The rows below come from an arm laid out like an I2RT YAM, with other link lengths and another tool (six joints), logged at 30 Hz.
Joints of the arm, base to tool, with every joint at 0 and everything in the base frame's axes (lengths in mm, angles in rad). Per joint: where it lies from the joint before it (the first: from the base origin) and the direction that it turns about. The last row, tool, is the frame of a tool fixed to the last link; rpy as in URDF.
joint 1: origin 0 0 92.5 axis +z
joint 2: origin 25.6 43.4 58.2 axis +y
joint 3: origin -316.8 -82.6 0 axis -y
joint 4: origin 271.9 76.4 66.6 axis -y
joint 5: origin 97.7 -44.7 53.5 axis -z
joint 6: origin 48.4 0 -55.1 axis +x
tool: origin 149 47 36 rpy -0.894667 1.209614 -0.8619
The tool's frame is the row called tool.
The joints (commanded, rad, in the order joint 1, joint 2, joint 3, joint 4, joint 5, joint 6), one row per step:
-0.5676, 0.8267, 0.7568, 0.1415, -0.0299, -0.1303
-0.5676, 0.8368, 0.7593, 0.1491, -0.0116, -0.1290
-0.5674, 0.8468, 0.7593, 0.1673, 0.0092, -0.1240
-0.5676, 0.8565, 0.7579, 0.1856, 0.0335, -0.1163
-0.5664, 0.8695, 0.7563, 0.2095, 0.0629, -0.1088
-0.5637, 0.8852, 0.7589, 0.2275, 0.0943, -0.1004
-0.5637, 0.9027, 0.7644, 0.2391, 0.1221, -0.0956
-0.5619, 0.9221, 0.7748, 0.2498, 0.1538, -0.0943
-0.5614, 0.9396, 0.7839, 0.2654, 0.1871, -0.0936
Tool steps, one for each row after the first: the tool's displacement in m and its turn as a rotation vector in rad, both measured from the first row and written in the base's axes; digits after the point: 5 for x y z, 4 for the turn. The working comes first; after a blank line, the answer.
Tool pose at each row, in the base's axes (x y z in m, rotation vector in rad; the steps are taken from these numbers as rounded here):
0.34512, -0.16115, 0.48013, 0.0085, 1.3236, -0.7439
0.34631, -0.16622, 0.48032, 0.0228, 1.3246, -0.7577
0.34695, -0.17158, 0.48240, 0.0410, 1.3165, -0.7730
0.34714, -0.17778, 0.48394, 0.0645, 1.3089, -0.7892
0.34772, -0.18483, 0.48579, 0.0905, 1.2988, -0.8085
0.34894, -0.19211, 0.48730, 0.1182, 1.2926, -0.8264
0.35048, -0.19989, 0.48763, 0.1427, 1.2922, -0.8449
0.35223, -0.20776, 0.48952, 0.1661, 1.2903, -0.8677
0.35273, -0.21585, 0.49271, 0.1907, 1.2826, -0.8941

0.00119, -0.00507, 0.00019, 0.0022, -0.0013, -0.0181
0.00183, -0.01043, 0.00227, 0.0034, -0.0118, -0.0383
0.00202, -0.01663, 0.00381, 0.0077, -0.0232, -0.0622
0.00260, -0.02368, 0.00566, 0.0112, -0.0368, -0.0894
0.00382, -0.03096, 0.00717, 0.0178, -0.0474, -0.1173
0.00536, -0.03874, 0.00750, 0.0237, -0.0515, -0.1445
0.00711, -0.04661, 0.00939, 0.0261, -0.0556, -0.1742
0.00761, -0.05470, 0.01258, 0.0255, -0.0645, -0.2066

